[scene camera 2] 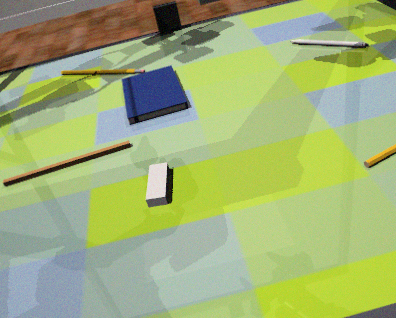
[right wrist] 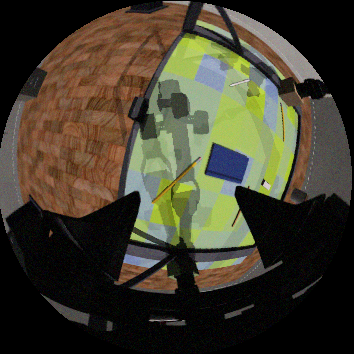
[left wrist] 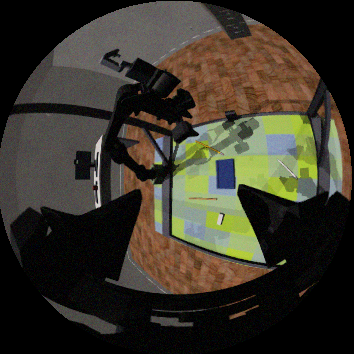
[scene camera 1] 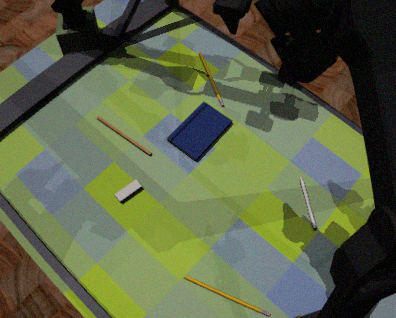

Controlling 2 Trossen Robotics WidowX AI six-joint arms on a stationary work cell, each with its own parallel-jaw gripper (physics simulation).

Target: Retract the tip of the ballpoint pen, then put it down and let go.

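Frame: origin at the left arm's base, x right, y ahead, z up, level; millimetres.
Seen in the pictures: left gripper, between the fingertips: (left wrist: 190, 191) (scene camera 1: 254, 12); right gripper, between the fingertips: (right wrist: 188, 193) (left wrist: 194, 125) (scene camera 1: 239, 22); left arm's base, origin of its link: (right wrist: 298, 90); right arm's base, origin of its link: (right wrist: 183, 275) (left wrist: 152, 173) (scene camera 1: 74, 19).
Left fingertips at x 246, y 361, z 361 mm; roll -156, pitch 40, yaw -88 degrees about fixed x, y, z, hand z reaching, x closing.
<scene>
Offsets run from my left fingertips to a thing's top centre.
A slim white-grey ballpoint pen @(dx +43, dy -197, dz -455 mm) (scene camera 1: 308, 203) (scene camera 2: 330, 43) (left wrist: 288, 169) (right wrist: 239, 82) lies flat on the patchwork table top, at the right in scene camera 1 and at the upper right in scene camera 2. One end narrows to a point, the other is dark; whether the tip is out is too small to tell. My left gripper (left wrist: 190, 191) is open and empty, raised above the table; the pen lies well beyond its fingers. My right gripper (right wrist: 188, 193) is open and empty, high above the table and far from the pen.
A blue notebook @(dx +29, dy +111, dz -453 mm) (scene camera 1: 200, 131) (scene camera 2: 156, 94) lies mid-table. A white eraser @(dx -199, dy +130, dz -453 mm) (scene camera 1: 129, 191) (scene camera 2: 158, 184), a brown stick @(dx -101, dy +245, dz -458 mm) (scene camera 1: 124, 136) (scene camera 2: 67, 163), a yellow pencil @(dx +174, dy +195, dz -458 mm) (scene camera 1: 212, 80) (scene camera 2: 102, 72) and another yellow pencil @(dx -236, dy -182, dz -458 mm) (scene camera 1: 227, 296) (scene camera 2: 381, 156) lie around it. Dark frame bars edge the table.
</scene>
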